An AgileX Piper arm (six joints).
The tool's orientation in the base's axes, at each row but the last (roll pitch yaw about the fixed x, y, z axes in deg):
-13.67 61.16 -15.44
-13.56 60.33 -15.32
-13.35 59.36 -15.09
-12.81 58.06 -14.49
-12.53 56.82 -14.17
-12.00 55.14 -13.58
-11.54 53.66 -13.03
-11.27 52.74 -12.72
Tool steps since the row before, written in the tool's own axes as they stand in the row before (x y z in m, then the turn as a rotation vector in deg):
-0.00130 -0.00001 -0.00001 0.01 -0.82 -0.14
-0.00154 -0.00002 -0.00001 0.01 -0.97 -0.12
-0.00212 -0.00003 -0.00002 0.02 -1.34 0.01
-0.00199 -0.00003 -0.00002 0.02 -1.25 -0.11
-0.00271 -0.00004 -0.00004 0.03 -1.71 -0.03
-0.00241 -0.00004 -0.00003 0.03 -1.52 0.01
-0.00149 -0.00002 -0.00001 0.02 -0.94 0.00
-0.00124 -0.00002 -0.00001 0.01 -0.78 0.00
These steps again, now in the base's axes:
-0.00061 0.00016 0.00114 -0.17 -0.81 0.02
-0.00075 0.00018 0.00134 -0.16 -0.96 0.05
-0.00106 0.00025 0.00182 -0.06 -1.33 0.15
-0.00104 0.00023 0.00168 -0.16 -1.24 0.07
-0.00147 0.00032 0.00225 -0.12 -1.70 0.16
-0.00137 0.00028 0.00197 -0.07 -1.51 0.16
-0.00087 0.00018 0.00120 -0.05 -0.93 0.10
-0.00074 0.00015 0.00098 -0.04 -0.77 0.08

